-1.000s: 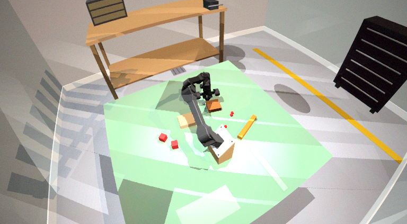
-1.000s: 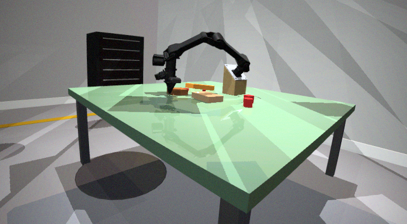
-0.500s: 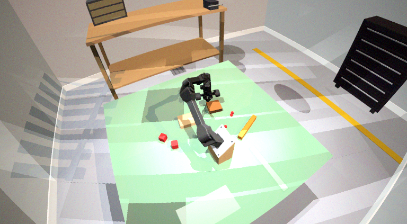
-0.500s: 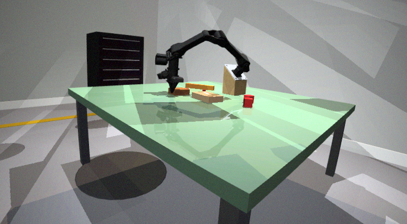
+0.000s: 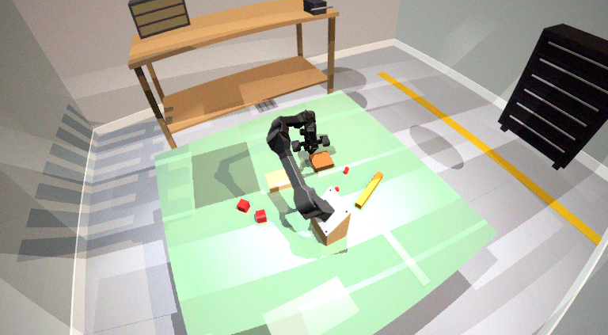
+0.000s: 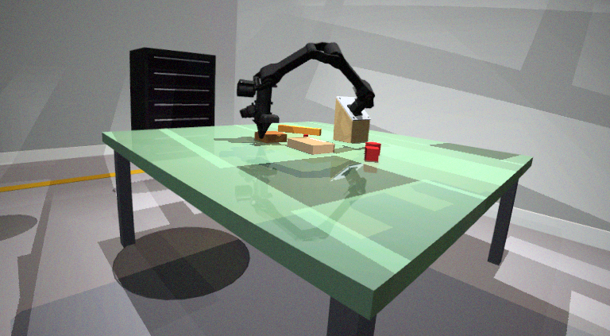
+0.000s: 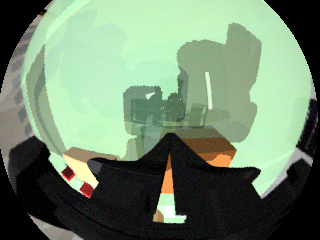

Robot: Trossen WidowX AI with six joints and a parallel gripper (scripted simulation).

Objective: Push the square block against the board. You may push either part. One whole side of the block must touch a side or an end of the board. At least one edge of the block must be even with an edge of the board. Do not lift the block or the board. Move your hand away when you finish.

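The orange square block lies 70 mm behind my gripper tip and 20 mm to the right of it. Also, from my gripper tip: long bar: 340 mm behind, 110 mm to the right; then tan board: 200 mm to the left, 60 mm behind.
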